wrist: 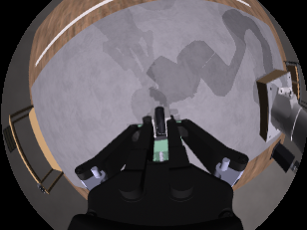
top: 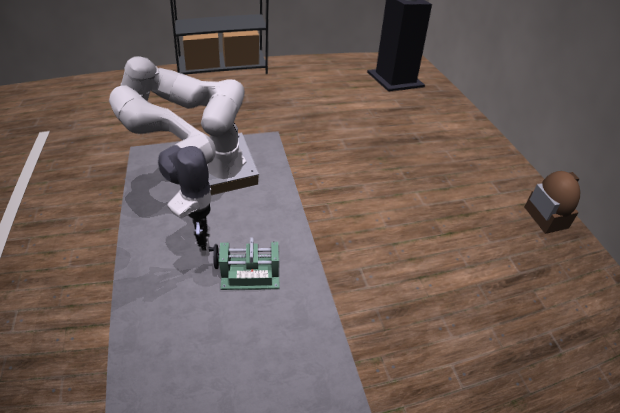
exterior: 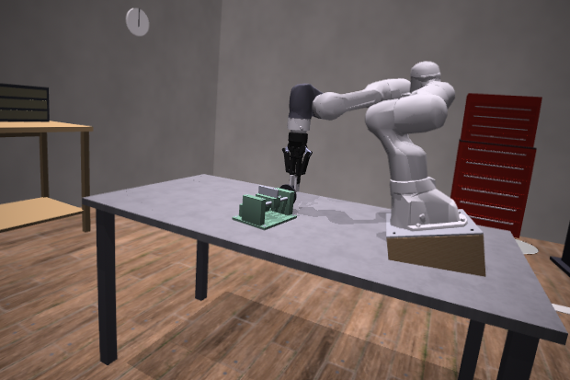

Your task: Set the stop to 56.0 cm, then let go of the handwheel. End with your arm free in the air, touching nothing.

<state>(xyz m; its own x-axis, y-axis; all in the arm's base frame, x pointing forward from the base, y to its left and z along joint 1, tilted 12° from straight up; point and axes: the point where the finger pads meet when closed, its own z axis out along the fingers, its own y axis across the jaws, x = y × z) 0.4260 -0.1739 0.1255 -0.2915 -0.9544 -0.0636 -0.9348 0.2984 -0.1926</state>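
My hand is 10 mm short of the black handwheel, 20 mm to the right of it and 20 mm above it. The rest, counted from my hand: stop carriage (70 mm ahead, 150 mm to the left, 30 mm below).
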